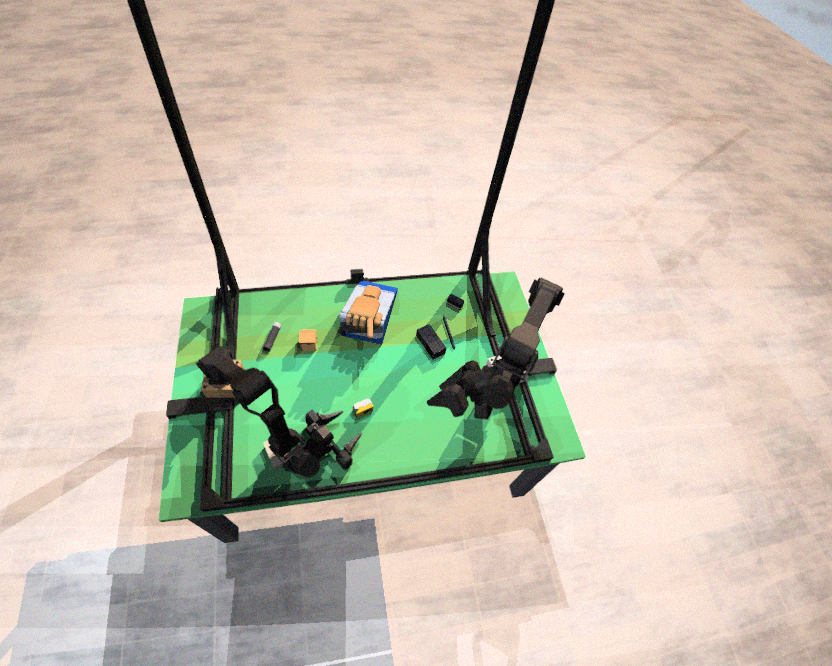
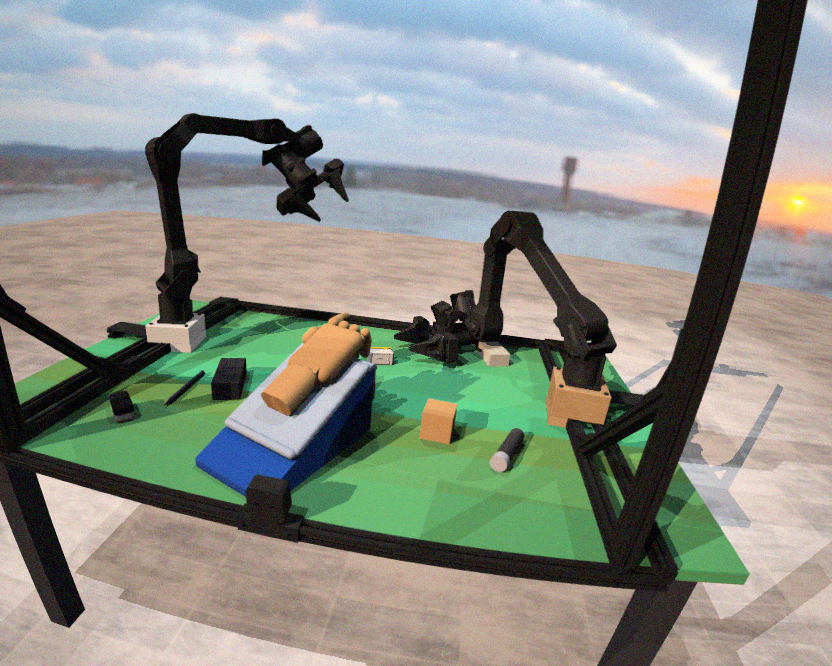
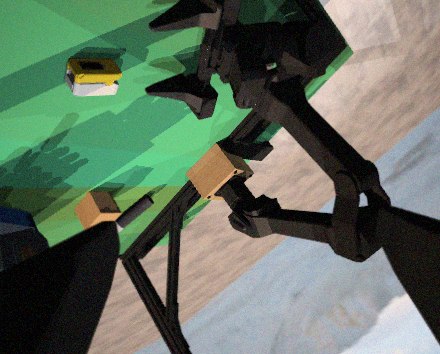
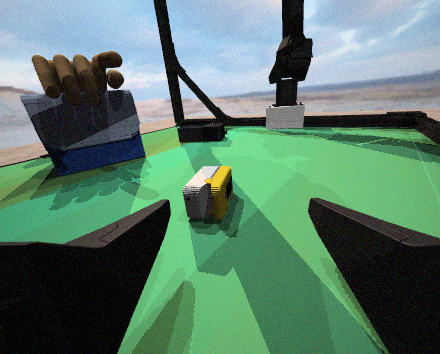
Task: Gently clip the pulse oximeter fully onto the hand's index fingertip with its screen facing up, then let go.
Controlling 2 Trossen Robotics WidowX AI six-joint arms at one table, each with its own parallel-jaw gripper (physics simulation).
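Places are measured from the left arm's base along level axes (x ahead, y left, z up), in millimetres.
Pixels of known places: left gripper, fingertip midpoint: [image 1: 433, 395] [image 2: 334, 210] [image 3: 248, 227]; right gripper, fingertip midpoint: [image 1: 352, 422] [image 2: 401, 342] [image 3: 147, 62] [image 4: 239, 205]; left arm's base, link origin: [image 2: 175, 319] [image 4: 285, 105]; right arm's base, link origin: [image 1: 221, 374] [image 2: 581, 381] [image 3: 230, 185].
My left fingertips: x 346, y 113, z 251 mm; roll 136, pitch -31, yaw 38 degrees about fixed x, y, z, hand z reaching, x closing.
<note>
Ahead of a thing's pixels: the offset from my left fingertips to its top centre.
The pulse oximeter {126 mm ahead, 155 mm right, 278 mm down} [image 1: 362, 406] [image 2: 381, 356] [image 3: 94, 77] [image 4: 209, 194], white and yellow, lies on its side on the green table, its dark screen facing sideways. My right gripper [image 1: 349, 426] [image 2: 401, 341] [image 3: 147, 62] [image 4: 239, 205] is low over the table, open and empty; the oximeter is ahead of its fingertips, apart from them. My left gripper [image 2: 333, 210] is open and empty, high above the table. The tan hand [image 1: 366, 305] [image 2: 326, 354] [image 4: 80, 75] rests palm-down on a sloped support, one finger extended beyond the curled ones; nothing is on its fingers.
The blue wedge [image 2: 228, 461] [image 4: 100, 155] carries a grey pad. An orange block {218 mm ahead, 437 mm right, 259 mm down} [image 1: 307, 339] [image 2: 437, 420] and dark cylinder {325 mm ahead, 497 mm right, 282 mm down} [image 1: 271, 337] [image 2: 507, 450] lie beside it. Across are a black box {163 mm back, 306 mm right, 274 mm down} [image 1: 430, 340] [image 2: 228, 378], pen {243 mm back, 333 mm right, 300 mm down} [image 2: 184, 387] and small black block {314 mm back, 433 mm right, 277 mm down} [image 2: 122, 404]. A cream block {399 mm ahead, 105 mm right, 279 mm down} [image 2: 494, 354] is near the right arm.
</note>
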